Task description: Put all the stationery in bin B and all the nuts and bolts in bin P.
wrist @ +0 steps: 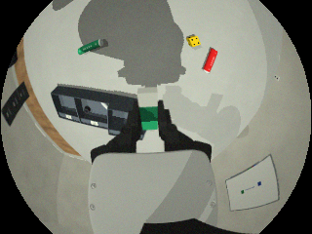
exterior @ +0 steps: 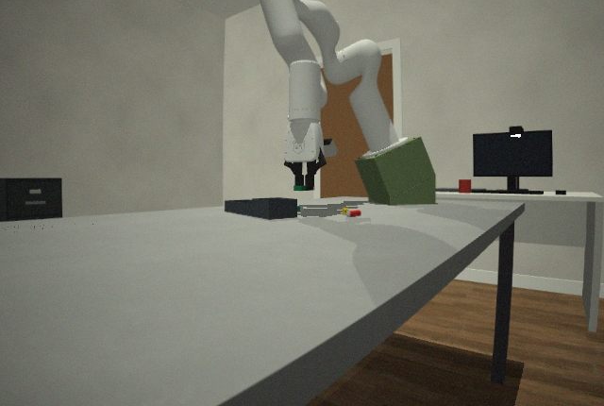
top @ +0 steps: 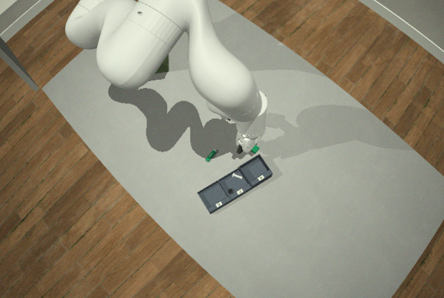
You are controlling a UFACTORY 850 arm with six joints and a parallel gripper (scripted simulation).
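Right now the white bolt is 1 cm ahead of my hand, 10 cm to the right of it and 8 cm below it. Also, from my hand: yellow die 8 cm behind, 8 cm to the left, 8 cm below; green block 1 cm behind, 2 cm below; dark bin row 2 cm ahead, 13 cm to the right, 7 cm below.
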